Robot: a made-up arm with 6 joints.
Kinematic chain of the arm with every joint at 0, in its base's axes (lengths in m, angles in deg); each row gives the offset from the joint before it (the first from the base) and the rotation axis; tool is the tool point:
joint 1: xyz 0 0 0.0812 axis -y
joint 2: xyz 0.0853 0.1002 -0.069 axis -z
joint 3: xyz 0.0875 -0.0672 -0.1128 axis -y
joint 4: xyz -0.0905 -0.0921 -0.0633 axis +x
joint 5: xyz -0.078 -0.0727 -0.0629 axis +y
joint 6: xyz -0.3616 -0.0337 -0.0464 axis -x
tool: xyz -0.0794 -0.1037 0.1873
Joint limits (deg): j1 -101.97..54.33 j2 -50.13..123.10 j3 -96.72..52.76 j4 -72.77..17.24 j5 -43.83..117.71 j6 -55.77..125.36
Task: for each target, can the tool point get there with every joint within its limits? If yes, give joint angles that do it. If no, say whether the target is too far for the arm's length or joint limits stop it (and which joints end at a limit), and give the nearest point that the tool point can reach.
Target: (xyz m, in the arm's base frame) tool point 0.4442 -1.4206 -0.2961
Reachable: no: too far | nearest point 0.3093 -0.6454 -0.1815 | short by 0.795 m
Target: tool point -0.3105 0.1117 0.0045
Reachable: yes | joints -2.75 -10.03 6.49 -61.72 31.59 39.16
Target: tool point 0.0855 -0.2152 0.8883
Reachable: no: joint limits stop it (at a limit: joint 1, joint 2, joint 3, joint 6) | nearest point 0.1010 -0.1849 0.8031 | short by 0.092 m
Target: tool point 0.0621 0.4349 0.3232
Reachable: yes | joints -54.72 63.56 -48.43 -17.93 3.66 105.64
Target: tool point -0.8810 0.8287 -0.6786
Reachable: no: too far | nearest point -0.5957 0.5401 -0.4325 | short by 0.475 m
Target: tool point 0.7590 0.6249 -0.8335
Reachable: no: too far | nearest point 0.5411 0.4423 -0.5742 | short by 0.385 m
